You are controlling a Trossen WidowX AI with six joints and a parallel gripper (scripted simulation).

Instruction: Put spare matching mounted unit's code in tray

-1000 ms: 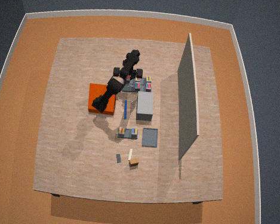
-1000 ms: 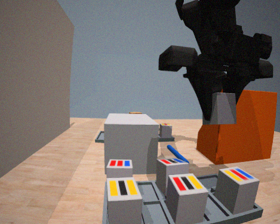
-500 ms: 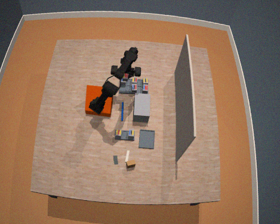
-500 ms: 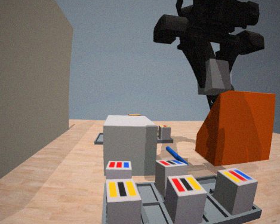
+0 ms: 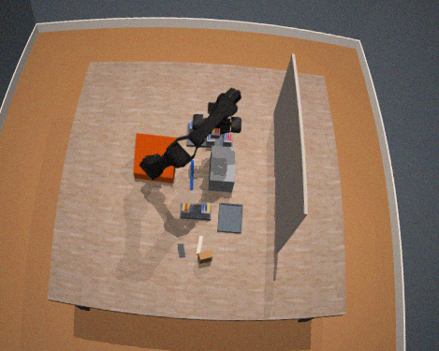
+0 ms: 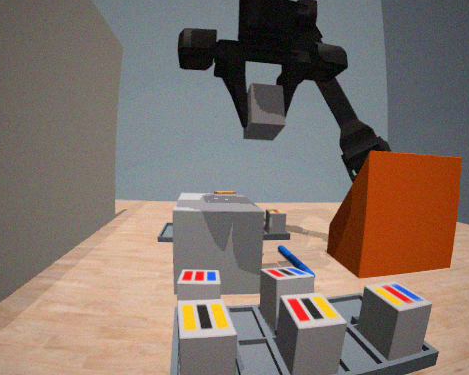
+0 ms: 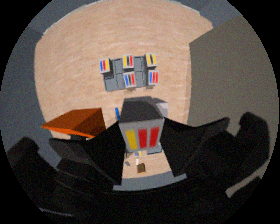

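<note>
My gripper tip is now 290 mm to the left of the grey tray, 190 mm above it and 60 mm short of it. Round my gripper tip: grey box: 140 mm below, 80 mm to the right, 40 mm ahead; then blue pen: 180 mm below, 90 mm to the right, 90 mm behind; then grey panel: 280 mm ahead, 110 mm to the right, 40 mm above.
</note>
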